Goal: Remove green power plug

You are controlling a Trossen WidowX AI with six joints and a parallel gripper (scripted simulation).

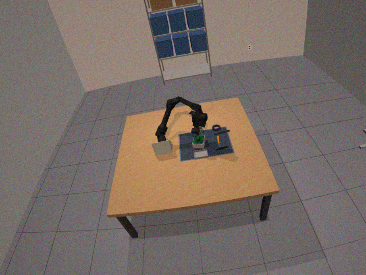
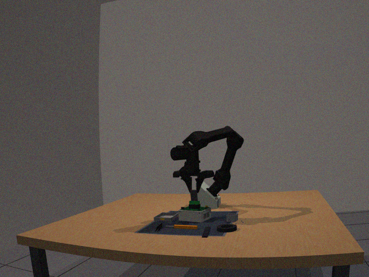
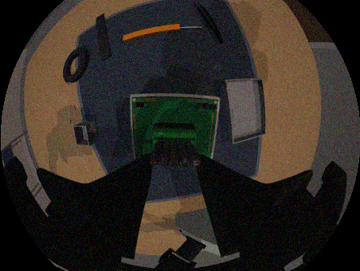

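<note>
Right now my gripper tip is 4 cm above the green power plug. Round my gripper tip: dark blue mat (5 cm ahead, 13 cm below); then grey tray (1 cm ahead, 14 cm to the right, 13 cm below); then orange screwdriver (17 cm ahead, 2 cm to the left, 12 cm below).
</note>
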